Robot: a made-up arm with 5 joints. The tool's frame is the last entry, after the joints. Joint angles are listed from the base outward. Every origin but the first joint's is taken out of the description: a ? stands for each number. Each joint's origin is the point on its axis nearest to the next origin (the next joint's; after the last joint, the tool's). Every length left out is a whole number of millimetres.
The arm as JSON. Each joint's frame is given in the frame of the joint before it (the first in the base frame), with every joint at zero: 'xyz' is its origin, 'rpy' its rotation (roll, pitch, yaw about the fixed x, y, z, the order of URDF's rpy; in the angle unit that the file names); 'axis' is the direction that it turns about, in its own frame. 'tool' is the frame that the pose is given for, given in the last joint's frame.
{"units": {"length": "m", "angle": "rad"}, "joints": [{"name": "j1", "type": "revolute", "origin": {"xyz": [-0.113, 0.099, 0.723], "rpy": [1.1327, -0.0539, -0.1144]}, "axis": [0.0, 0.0, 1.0]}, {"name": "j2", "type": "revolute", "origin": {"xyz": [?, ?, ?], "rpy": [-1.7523, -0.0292, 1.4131]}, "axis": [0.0, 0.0, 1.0]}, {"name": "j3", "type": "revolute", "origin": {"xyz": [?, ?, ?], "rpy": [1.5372, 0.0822, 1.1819]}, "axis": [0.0, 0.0, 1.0]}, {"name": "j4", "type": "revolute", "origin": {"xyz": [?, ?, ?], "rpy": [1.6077, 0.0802, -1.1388]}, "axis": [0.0, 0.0, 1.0]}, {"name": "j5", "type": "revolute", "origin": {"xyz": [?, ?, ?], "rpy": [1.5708, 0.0, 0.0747]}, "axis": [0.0, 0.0, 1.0]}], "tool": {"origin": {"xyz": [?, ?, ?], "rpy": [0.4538, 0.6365, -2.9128]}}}
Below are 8 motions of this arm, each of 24 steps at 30 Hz.
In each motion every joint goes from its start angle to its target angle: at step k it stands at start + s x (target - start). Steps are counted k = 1, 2, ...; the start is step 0. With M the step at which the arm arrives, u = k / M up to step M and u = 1 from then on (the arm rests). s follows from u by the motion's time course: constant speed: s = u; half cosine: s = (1 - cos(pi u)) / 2; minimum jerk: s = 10 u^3 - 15 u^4 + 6 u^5.
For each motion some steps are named. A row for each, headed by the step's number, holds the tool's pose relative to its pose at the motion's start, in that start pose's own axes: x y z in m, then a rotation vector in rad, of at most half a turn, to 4 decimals.
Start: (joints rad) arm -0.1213 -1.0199 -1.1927 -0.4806 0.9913
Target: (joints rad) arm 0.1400 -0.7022 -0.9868 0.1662 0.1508
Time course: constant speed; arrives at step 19
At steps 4, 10, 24:
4: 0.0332 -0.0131 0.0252 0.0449 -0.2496 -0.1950
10: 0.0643 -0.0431 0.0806 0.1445 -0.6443 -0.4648
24: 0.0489 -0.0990 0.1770 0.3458 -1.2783 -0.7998

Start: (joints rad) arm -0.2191 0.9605 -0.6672 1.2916 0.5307
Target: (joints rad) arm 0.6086 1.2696 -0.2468 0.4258 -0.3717
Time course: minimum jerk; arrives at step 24
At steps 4, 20, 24:
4: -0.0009 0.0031 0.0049 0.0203 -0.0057 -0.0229
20: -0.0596 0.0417 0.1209 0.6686 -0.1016 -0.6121
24: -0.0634 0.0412 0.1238 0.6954 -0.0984 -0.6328

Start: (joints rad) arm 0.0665 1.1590 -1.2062 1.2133 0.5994
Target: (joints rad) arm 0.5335 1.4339 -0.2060 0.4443 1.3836
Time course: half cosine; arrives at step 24
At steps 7, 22, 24:
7: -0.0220 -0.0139 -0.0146 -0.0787 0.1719 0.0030
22: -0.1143 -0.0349 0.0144 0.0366 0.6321 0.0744
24: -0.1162 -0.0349 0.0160 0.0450 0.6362 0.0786

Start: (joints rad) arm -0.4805 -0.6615 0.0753 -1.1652 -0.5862
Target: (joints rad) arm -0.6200 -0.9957 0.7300 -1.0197 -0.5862
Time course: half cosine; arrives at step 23
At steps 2, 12, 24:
2: 0.0006 0.0019 0.0022 0.0115 -0.0021 -0.0020
12: 0.0156 0.0418 0.0697 0.3310 -0.0862 -0.0389
24: 0.0199 0.0546 0.1343 0.6179 -0.1961 -0.0367

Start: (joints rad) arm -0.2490 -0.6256 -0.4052 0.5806 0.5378
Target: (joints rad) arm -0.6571 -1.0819 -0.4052 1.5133 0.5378
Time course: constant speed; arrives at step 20
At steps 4, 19, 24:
4: 0.0120 -0.0103 -0.0219 -0.1495 -0.0814 0.0600
19: 0.0542 -0.0305 -0.0768 -0.6241 -0.5043 0.4240
24: 0.0566 -0.0301 -0.0790 -0.6487 -0.5395 0.4545

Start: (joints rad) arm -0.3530 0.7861 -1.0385 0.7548 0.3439
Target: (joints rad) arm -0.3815 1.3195 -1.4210 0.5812 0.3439
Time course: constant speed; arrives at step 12
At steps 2, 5, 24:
2: -0.0139 0.0114 0.0200 0.0509 -0.0522 0.0606
5: -0.0386 0.0248 0.0469 0.1143 -0.1336 0.1538
24: -0.1086 0.0417 0.0890 0.1988 -0.3368 0.3733

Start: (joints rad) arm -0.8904 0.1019 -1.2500 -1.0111 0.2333
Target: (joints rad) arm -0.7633 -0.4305 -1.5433 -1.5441 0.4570
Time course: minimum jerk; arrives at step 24
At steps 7, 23, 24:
7: 0.0076 0.0063 -0.0028 0.0021 0.1374 -0.0677
23: 0.0565 0.0503 0.0224 0.2242 0.9085 -0.3803
24: 0.0566 0.0503 0.0225 0.2245 0.9091 -0.3805

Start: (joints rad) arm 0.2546 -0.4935 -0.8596 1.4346 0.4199
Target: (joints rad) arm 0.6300 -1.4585 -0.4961 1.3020 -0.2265
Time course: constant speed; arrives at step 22
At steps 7, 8, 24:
7: -0.0203 -0.0113 -0.0795 -0.1624 0.2197 -0.1270
8: -0.0243 -0.0152 -0.0902 -0.1904 0.2470 -0.1480
24: -0.1064 -0.1191 -0.1957 -0.6902 0.5032 -0.4502

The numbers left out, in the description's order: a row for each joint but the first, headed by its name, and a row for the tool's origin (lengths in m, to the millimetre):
j2: 0.054 -0.085 0.0
j3: -0.103 0.031 0.0
j4: 0.083 0.137 0.0
j5: 0.026 0.071 0.0
tool: 0.016 -0.123 0.0

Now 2 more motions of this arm.
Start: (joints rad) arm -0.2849 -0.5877 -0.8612 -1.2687 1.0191
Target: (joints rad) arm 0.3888 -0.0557 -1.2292 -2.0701 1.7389
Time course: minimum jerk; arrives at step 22
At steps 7, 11, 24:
7: -0.0132 0.0115 -0.0151 -0.0406 0.0435 0.1547
11: -0.0224 0.0191 -0.0388 -0.1258 0.1044 0.3825
24: -0.0004 0.0105 -0.0603 -0.2641 0.1727 0.6682

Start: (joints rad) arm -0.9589 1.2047 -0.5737 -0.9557 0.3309
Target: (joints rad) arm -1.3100 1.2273 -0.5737 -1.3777 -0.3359
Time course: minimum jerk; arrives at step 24
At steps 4, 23, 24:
4: -0.0013 0.0022 0.0058 0.0309 0.0098 -0.0135
23: -0.0154 0.0019 0.1493 0.7039 0.4113 -0.4695
24: -0.0154 0.0019 0.1494 0.7042 0.4117 -0.4699

